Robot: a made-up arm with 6 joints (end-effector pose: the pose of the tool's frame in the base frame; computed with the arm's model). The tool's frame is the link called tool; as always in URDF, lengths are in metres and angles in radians. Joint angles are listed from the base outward.
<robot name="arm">
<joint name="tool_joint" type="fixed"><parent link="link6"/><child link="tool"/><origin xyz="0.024 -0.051 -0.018" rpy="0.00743 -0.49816 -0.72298"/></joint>
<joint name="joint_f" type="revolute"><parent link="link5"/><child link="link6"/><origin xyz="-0.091 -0.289 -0.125" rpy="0 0 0"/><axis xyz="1 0 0"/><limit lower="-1.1" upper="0.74" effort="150" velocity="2.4"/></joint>
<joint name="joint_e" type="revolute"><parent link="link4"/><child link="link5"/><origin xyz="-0.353 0.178 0.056" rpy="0 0 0"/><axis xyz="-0.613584 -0.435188 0.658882"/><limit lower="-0.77" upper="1.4" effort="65" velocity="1.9"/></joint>
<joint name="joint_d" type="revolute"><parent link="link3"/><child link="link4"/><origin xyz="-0.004 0.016 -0.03" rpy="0 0 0"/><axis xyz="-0.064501 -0.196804 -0.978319"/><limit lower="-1.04" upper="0.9" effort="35" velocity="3"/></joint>
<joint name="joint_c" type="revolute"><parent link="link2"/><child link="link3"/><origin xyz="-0.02 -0.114 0.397" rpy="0 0 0"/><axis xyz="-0.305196 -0.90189 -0.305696"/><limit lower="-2.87" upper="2.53" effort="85" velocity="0.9"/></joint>
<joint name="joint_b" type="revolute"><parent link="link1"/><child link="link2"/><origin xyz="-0.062 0.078 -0.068" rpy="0 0 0"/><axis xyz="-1 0 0"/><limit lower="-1.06" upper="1.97" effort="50" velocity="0.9"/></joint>
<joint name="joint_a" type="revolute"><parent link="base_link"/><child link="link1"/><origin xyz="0.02 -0.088 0.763" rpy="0 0 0"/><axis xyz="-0.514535 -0.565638 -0.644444"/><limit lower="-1.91" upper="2.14" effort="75" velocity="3.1"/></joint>
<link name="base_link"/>
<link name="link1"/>
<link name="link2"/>
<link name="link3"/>
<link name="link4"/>
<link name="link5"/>
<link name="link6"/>
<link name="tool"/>
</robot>
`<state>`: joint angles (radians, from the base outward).
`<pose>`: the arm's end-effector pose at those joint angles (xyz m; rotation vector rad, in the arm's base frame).
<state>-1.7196 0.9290 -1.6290 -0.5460 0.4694 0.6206</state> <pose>0.4387 -0.2204 1.0405 -0.0286 2.0539 1.2351</pose>
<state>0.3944 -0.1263 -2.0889 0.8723 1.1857 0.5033</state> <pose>-0.0014 -0.1644 1.2338 -0.0240 0.6746 0.0488</pose>
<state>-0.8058 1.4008 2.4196 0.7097 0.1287 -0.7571</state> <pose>0.2485 0.2067 0.9298 -0.9004 2.6455 1.3216</pose>
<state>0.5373 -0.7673 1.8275 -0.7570 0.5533 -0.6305</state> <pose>-0.3686 -0.3441 0.6698 -1.8587 -2.1814 -1.0859</pose>
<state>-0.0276 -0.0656 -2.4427 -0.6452 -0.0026 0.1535</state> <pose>-0.0662 -0.5940 0.9662 0.7401 2.0419 0.5451</pose>
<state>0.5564 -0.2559 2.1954 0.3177 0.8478 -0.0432</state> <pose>-0.0827 -0.1599 0.7775 1.0623 1.9329 1.0428</pose>
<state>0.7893 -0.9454 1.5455 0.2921 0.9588 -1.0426</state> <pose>-0.2116 -0.0711 0.6541 1.6947 0.8937 1.8384</pose>
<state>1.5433 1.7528 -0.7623 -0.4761 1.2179 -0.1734</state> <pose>0.6213 0.2380 0.7117 -2.0157 0.4038 -0.3879</pose>
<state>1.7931 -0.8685 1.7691 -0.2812 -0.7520 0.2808</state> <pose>0.1012 -0.5152 0.6456 -0.6613 2.6953 0.7253</pose>
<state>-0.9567 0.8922 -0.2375 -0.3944 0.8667 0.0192</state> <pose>0.1091 -0.1448 1.3457 0.0148 -0.4829 1.2119</pose>
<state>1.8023 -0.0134 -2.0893 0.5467 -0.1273 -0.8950</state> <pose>-0.3772 0.5850 0.9595 -1.0837 0.4920 -1.2161</pose>
